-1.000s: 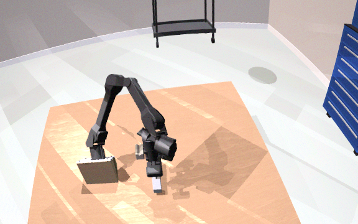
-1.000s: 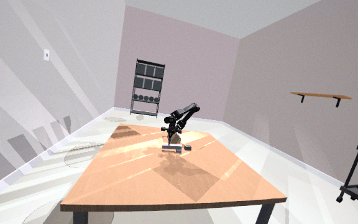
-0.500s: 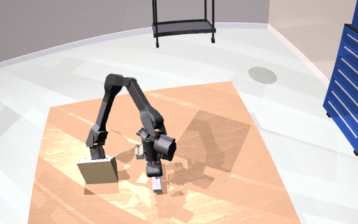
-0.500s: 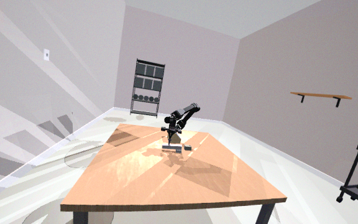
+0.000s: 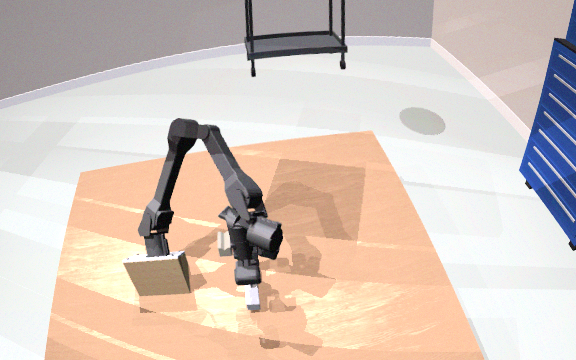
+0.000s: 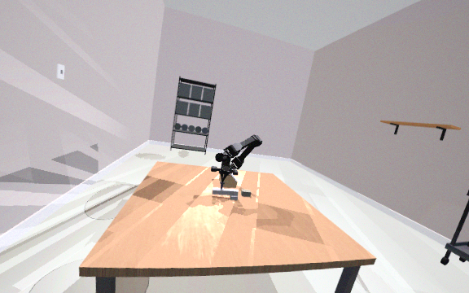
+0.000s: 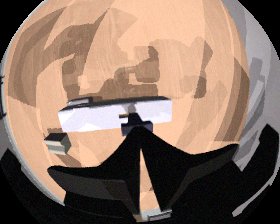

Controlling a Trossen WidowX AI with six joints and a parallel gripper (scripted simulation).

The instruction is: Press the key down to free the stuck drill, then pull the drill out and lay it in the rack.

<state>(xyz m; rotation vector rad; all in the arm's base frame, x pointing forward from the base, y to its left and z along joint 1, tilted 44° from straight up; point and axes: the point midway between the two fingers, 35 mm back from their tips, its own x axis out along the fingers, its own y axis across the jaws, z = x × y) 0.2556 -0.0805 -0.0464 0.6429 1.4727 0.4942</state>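
Now: gripper tip 60 mm to the right of the drill and 70 mm above it. Also, from my gripper tip: grey rack: 60 mm behind, 210 mm to the left, 90 mm below; white block: 40 mm to the left, 80 mm below; blue key: 30 mm below.
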